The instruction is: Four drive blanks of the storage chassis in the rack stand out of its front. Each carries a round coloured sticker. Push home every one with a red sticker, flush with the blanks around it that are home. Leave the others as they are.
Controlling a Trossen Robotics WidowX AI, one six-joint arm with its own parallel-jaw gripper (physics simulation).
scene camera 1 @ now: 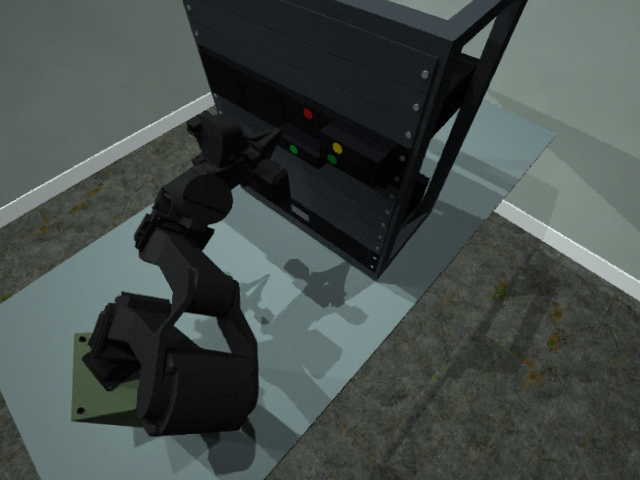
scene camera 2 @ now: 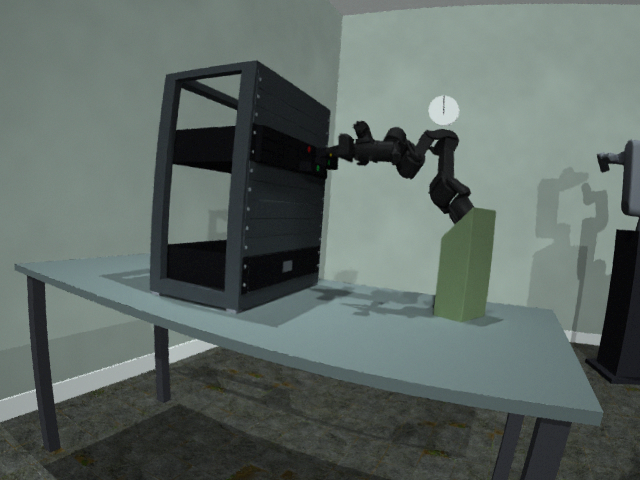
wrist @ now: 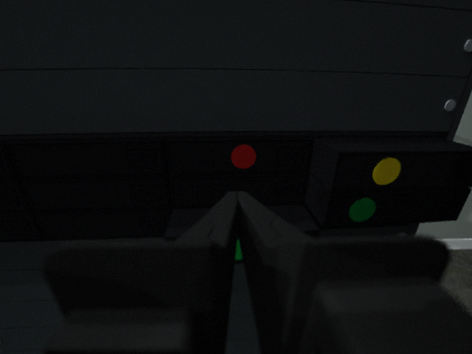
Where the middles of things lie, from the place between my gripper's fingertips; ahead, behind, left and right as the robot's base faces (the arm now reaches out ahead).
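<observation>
The rack (scene camera 1: 397, 79) is what I measure my hand from: my hand is 130 mm above it and 210 mm short of it. My hand is also 10 mm to the right of the rack.
</observation>
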